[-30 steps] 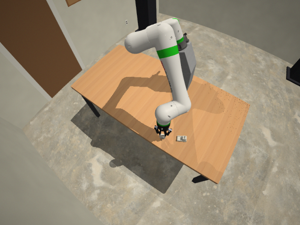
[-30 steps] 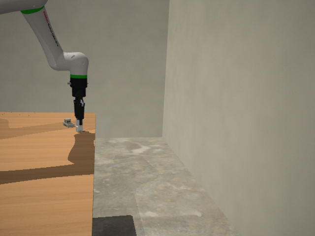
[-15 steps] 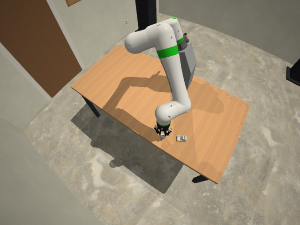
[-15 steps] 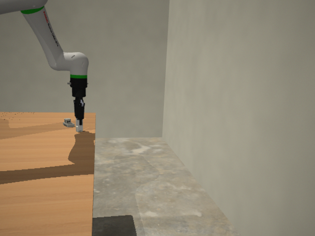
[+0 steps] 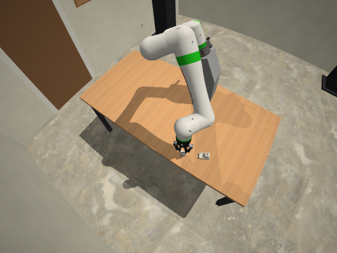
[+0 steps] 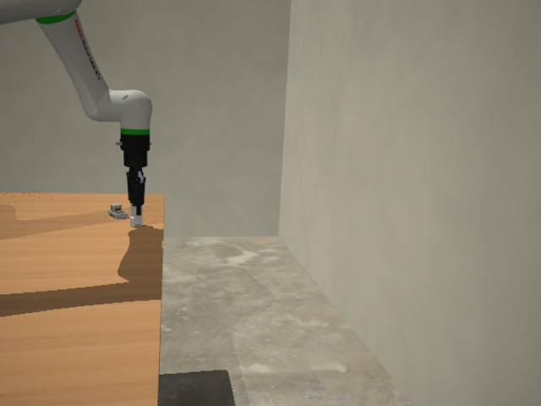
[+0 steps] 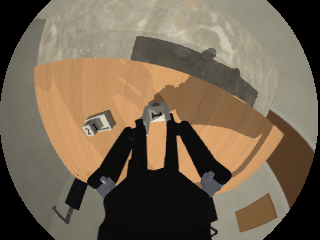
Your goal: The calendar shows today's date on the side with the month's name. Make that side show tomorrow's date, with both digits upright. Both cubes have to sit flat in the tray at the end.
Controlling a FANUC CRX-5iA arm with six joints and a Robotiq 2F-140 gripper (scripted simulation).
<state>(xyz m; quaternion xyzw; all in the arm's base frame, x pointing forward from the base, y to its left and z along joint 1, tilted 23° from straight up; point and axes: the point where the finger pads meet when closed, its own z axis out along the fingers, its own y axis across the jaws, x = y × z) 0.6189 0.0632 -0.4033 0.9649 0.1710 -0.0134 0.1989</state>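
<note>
My gripper is now 30 mm above the white date cube. Also, from my hand: calendar tray (140 mm to the left, 70 mm behind, 30 mm below).
</note>
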